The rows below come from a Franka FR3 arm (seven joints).
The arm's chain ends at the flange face. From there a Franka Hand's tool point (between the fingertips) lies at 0.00 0.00 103.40 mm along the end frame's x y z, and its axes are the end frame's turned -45 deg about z.
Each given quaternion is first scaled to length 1.
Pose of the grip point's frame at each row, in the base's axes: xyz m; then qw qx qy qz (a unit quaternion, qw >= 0):
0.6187 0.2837 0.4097 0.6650 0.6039 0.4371 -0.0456
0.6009 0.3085 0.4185 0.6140 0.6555 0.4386 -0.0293
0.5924 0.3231 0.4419 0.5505 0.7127 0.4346 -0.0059
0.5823 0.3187 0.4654 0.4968 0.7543 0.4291 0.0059
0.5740 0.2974 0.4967 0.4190 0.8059 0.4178 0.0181
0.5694 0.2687 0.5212 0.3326 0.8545 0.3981 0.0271
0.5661 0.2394 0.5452 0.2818 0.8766 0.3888 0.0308
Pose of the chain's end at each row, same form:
0.5643 0.3709 0.4212 0.6318 0.7252 0.1727 0.2123
0.5492 0.3944 0.4438 0.5785 0.7735 0.1544 0.2079
0.5438 0.4048 0.4826 0.5109 0.8248 0.1288 0.2052
0.5373 0.3957 0.5177 0.4567 0.8611 0.1078 0.1956
0.5348 0.3657 0.5637 0.3802 0.9045 0.0776 0.1771
0.5372 0.3252 0.6016 0.2969 0.9418 0.0408 0.1523
0.5379 0.2880 0.6320 0.2486 0.9587 0.0237 0.1363

